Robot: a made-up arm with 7 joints.
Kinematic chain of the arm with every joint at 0, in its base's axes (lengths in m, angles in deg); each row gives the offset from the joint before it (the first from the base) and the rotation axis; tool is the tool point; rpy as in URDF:
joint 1: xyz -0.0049 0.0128 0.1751 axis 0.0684 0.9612 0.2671
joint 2: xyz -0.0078 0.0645 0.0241 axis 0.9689 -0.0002 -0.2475
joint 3: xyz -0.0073 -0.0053 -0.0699 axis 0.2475 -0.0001 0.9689
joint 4: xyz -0.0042 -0.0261 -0.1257 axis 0.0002 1 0
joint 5: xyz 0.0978 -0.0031 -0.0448 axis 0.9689 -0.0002 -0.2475
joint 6: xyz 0.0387 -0.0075 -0.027 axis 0.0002 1 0
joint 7: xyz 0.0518 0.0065 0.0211 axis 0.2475 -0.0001 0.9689
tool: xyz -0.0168 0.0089 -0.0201 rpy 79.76 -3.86 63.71
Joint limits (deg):
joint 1: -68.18..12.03
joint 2: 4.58..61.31
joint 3: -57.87..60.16
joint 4: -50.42..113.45
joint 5: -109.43..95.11
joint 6: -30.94..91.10
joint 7: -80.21..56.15
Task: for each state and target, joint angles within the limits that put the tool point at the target. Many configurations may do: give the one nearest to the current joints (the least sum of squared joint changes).
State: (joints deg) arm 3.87 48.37 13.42 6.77 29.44 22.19 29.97
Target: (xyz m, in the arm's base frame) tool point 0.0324 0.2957 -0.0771
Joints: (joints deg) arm 12.03 32.67 25.29 26.87 31.35 26.93 29.56
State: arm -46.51 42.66 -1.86 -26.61 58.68 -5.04 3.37
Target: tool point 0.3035 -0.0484 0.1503
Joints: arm -68.18 9.37 -17.78 20.05 55.23 2.79 1.53
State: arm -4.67 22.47 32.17 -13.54 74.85 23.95 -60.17
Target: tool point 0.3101 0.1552 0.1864
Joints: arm -55.82 24.19 17.84 9.01 71.25 19.77 -66.47
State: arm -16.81 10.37 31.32 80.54 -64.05 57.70 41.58
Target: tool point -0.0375 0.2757 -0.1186
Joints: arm -1.28 41.23 32.16 86.32 -62.51 60.62 40.75
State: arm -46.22 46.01 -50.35 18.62 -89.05 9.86 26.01
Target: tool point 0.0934 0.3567 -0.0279
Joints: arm -25.30 61.31 -45.45 73.18 -89.42 -26.76 26.75
